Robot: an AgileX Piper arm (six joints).
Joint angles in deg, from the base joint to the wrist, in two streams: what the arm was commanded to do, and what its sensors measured. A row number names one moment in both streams.
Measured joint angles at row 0:
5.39, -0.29, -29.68, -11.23, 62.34, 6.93
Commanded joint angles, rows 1 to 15:
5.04, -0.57, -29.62, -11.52, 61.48, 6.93
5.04, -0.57, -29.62, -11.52, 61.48, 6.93
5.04, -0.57, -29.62, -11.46, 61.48, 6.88
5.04, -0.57, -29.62, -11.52, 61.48, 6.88
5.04, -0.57, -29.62, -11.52, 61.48, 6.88
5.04, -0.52, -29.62, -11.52, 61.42, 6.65
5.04, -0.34, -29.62, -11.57, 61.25, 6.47
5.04, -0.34, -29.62, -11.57, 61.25, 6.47
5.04, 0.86, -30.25, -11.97, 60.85, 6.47
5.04, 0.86, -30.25, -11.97, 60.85, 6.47
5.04, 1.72, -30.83, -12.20, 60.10, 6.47
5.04, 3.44, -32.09, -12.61, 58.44, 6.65
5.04, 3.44, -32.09, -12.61, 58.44, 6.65
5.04, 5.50, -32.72, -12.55, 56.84, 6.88
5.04, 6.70, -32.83, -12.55, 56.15, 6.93
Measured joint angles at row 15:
5.39, 5.44, -32.26, -12.15, 57.98, 6.76
